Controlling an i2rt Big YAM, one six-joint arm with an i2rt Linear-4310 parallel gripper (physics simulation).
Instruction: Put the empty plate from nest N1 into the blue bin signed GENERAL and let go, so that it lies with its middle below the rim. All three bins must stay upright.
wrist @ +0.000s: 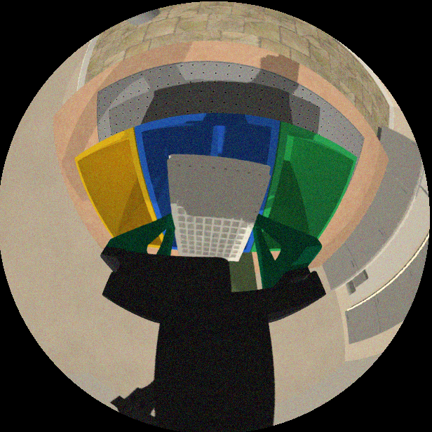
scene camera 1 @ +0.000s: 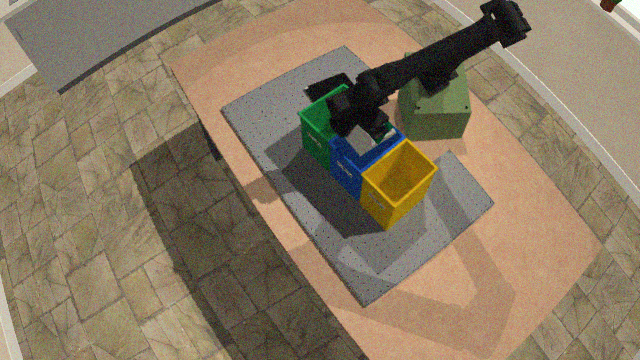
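Pixels of known places: gripper, between the fingertips: [scene camera 1: 368, 133]; arm's base, origin of its link: [scene camera 1: 429, 75].
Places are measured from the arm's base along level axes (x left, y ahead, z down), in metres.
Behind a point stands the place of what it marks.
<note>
The light grey plate [scene camera 1: 361, 142] {x 0.114, y 0.335, z 0.007 m} [wrist: 218, 187] has a grid of small wells at its near end, in the wrist view. My gripper [scene camera 1: 362, 131] {x 0.096, y 0.302, z 0.009 m} [wrist: 213, 217] is shut on the plate, with a dark green finger at each side. The plate hangs over the mouth of the blue bin [scene camera 1: 344, 169] {x 0.125, y 0.392, z 0.089 m} [wrist: 192, 142], its right edge close to the wall by the green bin. How deep it hangs against the rim I cannot tell. The blue bin stands upright between the yellow bin [scene camera 1: 375, 200] {x 0.249, y 0.365, z 0.091 m} [wrist: 110, 185] and the green bin [scene camera 1: 315, 142] {x 0.000, y 0.417, z 0.103 m} [wrist: 322, 187], both upright. Nest N1 cannot be made out.
The bins stand close together on a grey perforated board [scene camera 1: 280, 100] {x -0.274, y 0.412, z 0.201 m} [wrist: 210, 72] on the orange-brown table [scene camera 1: 540, 240] {x 0.635, y -0.114, z 0.214 m}. A black object [scene camera 1: 325, 87] {x -0.241, y 0.252, z 0.189 m} lies behind the green bin. An olive-green box [scene camera 1: 434, 125] {x 0.106, y 0.036, z 0.129 m} stands behind the bins, under my arm.
</note>
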